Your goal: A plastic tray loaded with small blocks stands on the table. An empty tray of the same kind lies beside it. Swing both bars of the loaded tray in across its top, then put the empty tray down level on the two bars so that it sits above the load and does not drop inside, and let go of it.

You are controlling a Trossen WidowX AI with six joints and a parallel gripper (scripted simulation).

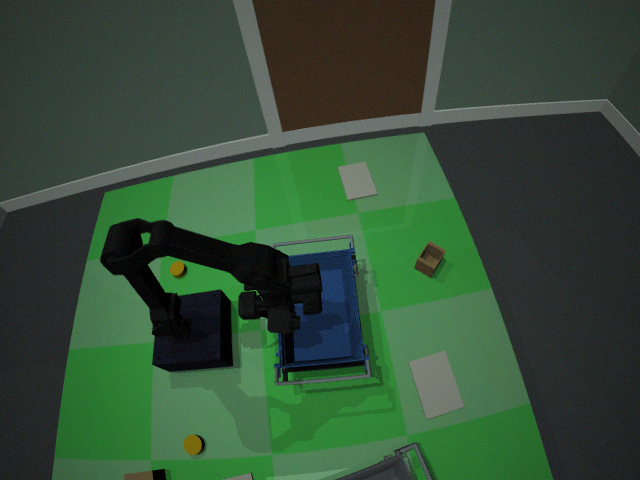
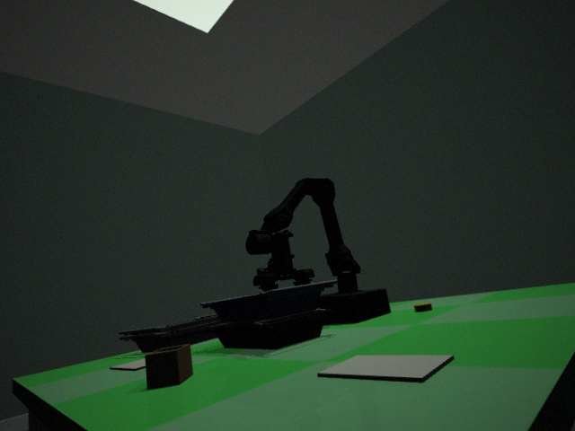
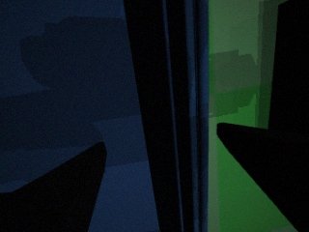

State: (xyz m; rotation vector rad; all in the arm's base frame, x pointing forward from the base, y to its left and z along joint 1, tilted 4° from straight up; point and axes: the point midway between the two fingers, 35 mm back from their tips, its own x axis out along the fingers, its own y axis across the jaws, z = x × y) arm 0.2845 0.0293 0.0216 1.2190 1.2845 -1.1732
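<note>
The blue tray lies 8 cm ahead of my gripper tip and 3 cm above it. The rest, counted from my gripper tip: brown box 39 cm ahead, 14 cm to the left, 6 cm below.
</note>
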